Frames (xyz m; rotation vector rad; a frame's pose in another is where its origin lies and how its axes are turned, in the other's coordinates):
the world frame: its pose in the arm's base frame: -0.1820 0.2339 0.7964 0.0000 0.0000 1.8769
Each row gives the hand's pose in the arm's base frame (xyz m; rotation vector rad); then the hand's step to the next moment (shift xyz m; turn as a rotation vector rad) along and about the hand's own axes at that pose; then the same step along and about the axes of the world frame.
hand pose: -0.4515 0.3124 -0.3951 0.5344 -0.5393 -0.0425
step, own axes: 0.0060 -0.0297 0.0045 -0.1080 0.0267 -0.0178
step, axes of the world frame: -0.0292 0.0031 -0.0086 0.0742 0.0675 -0.0513
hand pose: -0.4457 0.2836 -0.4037 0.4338 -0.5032 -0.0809
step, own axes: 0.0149 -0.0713 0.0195 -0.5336 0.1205 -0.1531
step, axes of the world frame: -0.0730 0.0170 -0.0080 0.3711 0.2985 -0.3096
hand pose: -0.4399 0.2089 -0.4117 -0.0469 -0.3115 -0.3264
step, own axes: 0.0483 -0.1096 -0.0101 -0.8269 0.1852 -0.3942
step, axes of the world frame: -0.1174 0.0255 0.0048 0.5457 0.4240 -0.6292
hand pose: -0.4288 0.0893 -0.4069 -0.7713 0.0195 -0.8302
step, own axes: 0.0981 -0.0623 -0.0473 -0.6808 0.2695 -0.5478
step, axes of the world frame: -0.1191 0.0245 0.0309 0.3642 0.3664 -0.7546
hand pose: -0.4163 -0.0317 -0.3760 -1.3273 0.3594 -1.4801
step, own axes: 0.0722 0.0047 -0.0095 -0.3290 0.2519 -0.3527
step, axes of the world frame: -0.0647 0.0125 0.0314 0.1014 0.2163 -0.4889
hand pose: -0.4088 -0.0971 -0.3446 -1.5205 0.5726 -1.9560
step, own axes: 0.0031 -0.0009 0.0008 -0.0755 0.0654 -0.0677
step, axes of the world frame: -0.0014 0.0004 0.0030 0.0139 0.0377 -0.1138
